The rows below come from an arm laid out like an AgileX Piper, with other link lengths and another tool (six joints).
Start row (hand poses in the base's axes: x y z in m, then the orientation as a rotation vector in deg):
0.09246, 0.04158, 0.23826, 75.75, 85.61, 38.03
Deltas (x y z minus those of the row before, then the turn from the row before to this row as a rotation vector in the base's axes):
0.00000, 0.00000, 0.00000, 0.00, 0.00, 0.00
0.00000, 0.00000, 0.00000, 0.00, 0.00, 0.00
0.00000, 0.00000, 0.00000, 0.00, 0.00, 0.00
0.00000, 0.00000, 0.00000, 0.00, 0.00, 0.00
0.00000, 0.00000, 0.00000, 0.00, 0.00, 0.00
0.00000, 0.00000, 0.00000, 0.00, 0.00, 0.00
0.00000, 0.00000, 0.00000, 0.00, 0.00, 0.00
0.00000, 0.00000, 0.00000, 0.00, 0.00, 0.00
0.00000, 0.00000, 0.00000, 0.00, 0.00, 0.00
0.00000, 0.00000, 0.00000, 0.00, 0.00, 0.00
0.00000, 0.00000, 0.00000, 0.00, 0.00, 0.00
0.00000, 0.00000, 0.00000, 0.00, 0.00, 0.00
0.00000, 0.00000, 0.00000, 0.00, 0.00, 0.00
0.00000, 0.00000, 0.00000, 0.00, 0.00, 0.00
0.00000, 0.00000, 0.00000, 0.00, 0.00, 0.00
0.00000, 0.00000, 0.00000, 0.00, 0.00, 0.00
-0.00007, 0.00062, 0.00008, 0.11, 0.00, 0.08
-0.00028, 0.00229, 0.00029, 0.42, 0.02, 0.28
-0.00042, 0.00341, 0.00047, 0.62, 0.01, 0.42
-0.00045, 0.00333, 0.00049, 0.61, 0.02, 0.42
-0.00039, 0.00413, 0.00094, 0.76, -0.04, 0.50
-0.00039, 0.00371, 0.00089, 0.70, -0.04, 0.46
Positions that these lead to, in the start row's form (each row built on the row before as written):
0.09246, 0.04158, 0.23826, 75.75, 85.61, 38.03
0.09246, 0.04158, 0.23826, 75.75, 85.61, 38.03
0.09246, 0.04158, 0.23826, 75.75, 85.61, 38.03
0.09246, 0.04158, 0.23826, 75.75, 85.61, 38.03
0.09246, 0.04158, 0.23826, 75.75, 85.61, 38.03
0.09246, 0.04158, 0.23826, 75.75, 85.61, 38.03
0.09246, 0.04158, 0.23826, 75.75, 85.61, 38.03
0.09246, 0.04158, 0.23826, 75.75, 85.61, 38.03
0.09246, 0.04158, 0.23826, 75.75, 85.61, 38.03
0.09246, 0.04158, 0.23826, 75.75, 85.61, 38.03
0.09246, 0.04158, 0.23826, 75.75, 85.61, 38.03
0.09246, 0.04158, 0.23826, 75.75, 85.61, 38.03
0.09246, 0.04158, 0.23826, 75.75, 85.61, 38.03
0.09246, 0.04158, 0.23826, 75.75, 85.61, 38.03
0.09246, 0.04158, 0.23826, 75.75, 85.61, 38.03
0.09246, 0.04158, 0.23826, 75.75, 85.61, 38.03
0.09239, 0.04220, 0.23834, 75.78, 85.65, 38.17
0.09211, 0.04449, 0.23863, 75.92, 85.81, 38.69
0.09169, 0.04790, 0.23910, 76.11, 86.04, 39.47
0.09124, 0.05123, 0.23959, 76.30, 86.27, 40.24
0.09085, 0.05536, 0.24053, 76.51, 86.49, 41.22
0.09046, 0.05907, 0.24142, 76.70, 86.69, 42.12

